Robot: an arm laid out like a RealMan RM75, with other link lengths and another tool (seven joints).
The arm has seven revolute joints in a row. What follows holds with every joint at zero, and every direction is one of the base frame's. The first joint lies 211.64 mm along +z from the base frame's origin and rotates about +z. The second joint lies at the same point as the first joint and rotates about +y. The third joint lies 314.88 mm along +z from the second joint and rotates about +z. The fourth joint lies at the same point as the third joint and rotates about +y. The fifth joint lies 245.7 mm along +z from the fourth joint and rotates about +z. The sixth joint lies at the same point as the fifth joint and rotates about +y. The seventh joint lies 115.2 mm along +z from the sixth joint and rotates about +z. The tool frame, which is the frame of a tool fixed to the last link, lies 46 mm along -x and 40 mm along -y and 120 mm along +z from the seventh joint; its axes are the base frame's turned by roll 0, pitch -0.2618 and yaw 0.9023 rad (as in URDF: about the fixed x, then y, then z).
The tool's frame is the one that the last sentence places.
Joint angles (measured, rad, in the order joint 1, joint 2, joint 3, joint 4, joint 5, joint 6, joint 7), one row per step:
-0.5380, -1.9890, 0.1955, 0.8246, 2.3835, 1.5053, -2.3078
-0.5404, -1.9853, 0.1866, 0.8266, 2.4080, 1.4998, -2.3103
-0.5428, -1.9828, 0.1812, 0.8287, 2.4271, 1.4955, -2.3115
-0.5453, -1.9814, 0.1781, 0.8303, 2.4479, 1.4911, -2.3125
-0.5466, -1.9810, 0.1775, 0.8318, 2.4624, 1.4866, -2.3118
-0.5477, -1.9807, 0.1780, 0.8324, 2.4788, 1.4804, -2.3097
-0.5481, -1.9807, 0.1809, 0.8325, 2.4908, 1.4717, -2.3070
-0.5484, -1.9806, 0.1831, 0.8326, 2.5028, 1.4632, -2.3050
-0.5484, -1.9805, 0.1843, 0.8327, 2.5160, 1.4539, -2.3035
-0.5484, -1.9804, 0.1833, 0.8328, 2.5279, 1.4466, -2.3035
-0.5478, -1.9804, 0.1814, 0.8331, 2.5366, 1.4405, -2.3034
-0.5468, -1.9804, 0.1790, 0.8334, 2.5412, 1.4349, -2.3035
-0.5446, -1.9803, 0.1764, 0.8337, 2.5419, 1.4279, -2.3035
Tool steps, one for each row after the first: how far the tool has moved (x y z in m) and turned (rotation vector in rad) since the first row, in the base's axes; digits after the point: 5 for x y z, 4 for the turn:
-0.00530, -0.00151, 0.00272, -0.0036, 0.0163, 0.0149
-0.00909, -0.00248, 0.00469, -0.0075, 0.0302, 0.0247
-0.01277, -0.00388, 0.00558, -0.0150, 0.0452, 0.0341
-0.01563, -0.00489, 0.00606, -0.0205, 0.0579, 0.0400
-0.01912, -0.00616, 0.00627, -0.0276, 0.0733, 0.0462
-0.02238, -0.00680, 0.00648, -0.0321, 0.0885, 0.0510
-0.02566, -0.00753, 0.00684, -0.0361, 0.1029, 0.0566
-0.02942, -0.00855, 0.00737, -0.0397, 0.1177, 0.0640
-0.03266, -0.00968, 0.00793, -0.0421, 0.1286, 0.0720
-0.03545, -0.01072, 0.00858, -0.0424, 0.1366, 0.0792
-0.03766, -0.01133, 0.00937, -0.0398, 0.1414, 0.0854
-0.03997, -0.01170, 0.01056, -0.0334, 0.1447, 0.0921

